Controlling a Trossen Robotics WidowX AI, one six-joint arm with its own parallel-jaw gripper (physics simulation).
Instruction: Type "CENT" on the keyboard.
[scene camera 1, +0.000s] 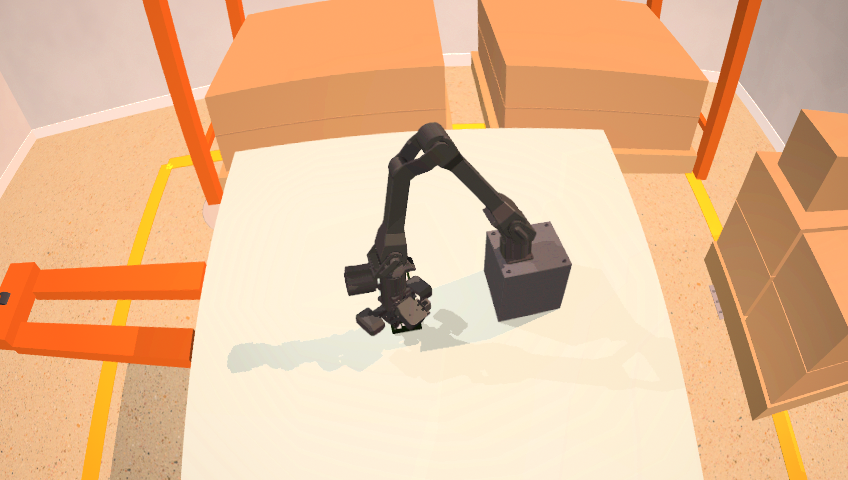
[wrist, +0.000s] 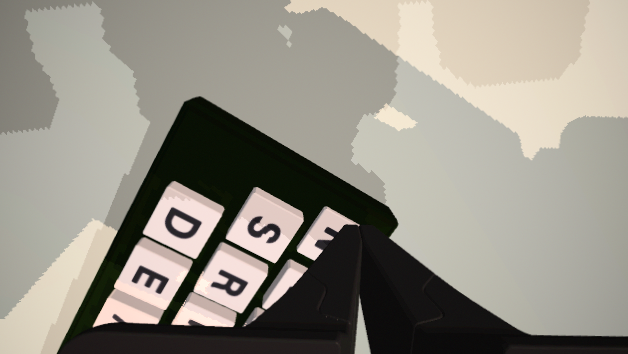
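Where they show: gripper, fingertip midpoint: (scene camera 1: 395, 327) (wrist: 357, 238); arm's base, link origin: (scene camera 1: 516, 252).
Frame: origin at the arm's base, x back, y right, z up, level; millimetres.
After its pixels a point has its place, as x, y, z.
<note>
The dark green keyboard (wrist: 215, 135) {-244, -40, -156} (scene camera 1: 407, 330) {-267, -45, -161} lies on the table, turned at an angle; in the scene view the arm hides most of it. In the wrist view the white E key (wrist: 152, 278) {-248, 6, -150} is at the lower left, with the D key (wrist: 183, 226) {-248, -14, -150}, S key (wrist: 265, 227) {-268, -25, -150} and R key (wrist: 231, 283) {-268, -4, -150} around it. The N key (wrist: 320, 235) {-284, -29, -154} is near the keyboard's corner, partly covered by the fingers. My gripper (wrist: 357, 238) {-294, -34, -153} is shut and empty, its tips at the N key; I cannot tell whether they touch it. The C and T keys cannot be made out.
The arm's base box (scene camera 1: 526, 288) {7, -71, -44} stands on the white table (scene camera 1: 440, 416) {-241, -292, -168}, right of the keyboard. Large cartons (scene camera 1: 333, 47) stand behind the table, and stacked boxes (scene camera 1: 767, 267) stand at the right. Orange forks (scene camera 1: 119, 282) reach the table's left edge.
</note>
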